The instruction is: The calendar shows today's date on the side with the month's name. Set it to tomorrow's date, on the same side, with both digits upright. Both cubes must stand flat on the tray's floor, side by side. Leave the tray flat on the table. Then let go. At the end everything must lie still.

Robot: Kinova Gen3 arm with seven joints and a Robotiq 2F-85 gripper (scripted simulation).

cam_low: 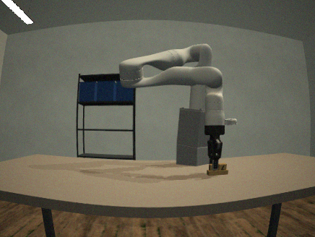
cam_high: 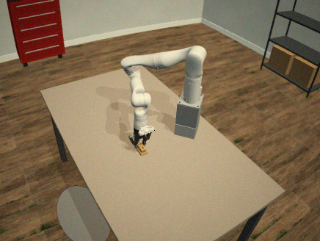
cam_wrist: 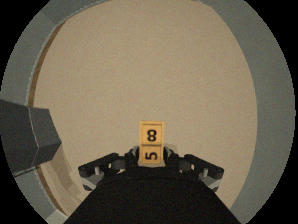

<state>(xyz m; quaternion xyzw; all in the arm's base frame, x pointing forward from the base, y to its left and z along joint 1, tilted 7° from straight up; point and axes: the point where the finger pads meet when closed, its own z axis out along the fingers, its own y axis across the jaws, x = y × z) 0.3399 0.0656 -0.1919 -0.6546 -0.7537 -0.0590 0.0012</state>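
My hand is 30 mm above the wooden calendar tray and 20 mm to the right of it.
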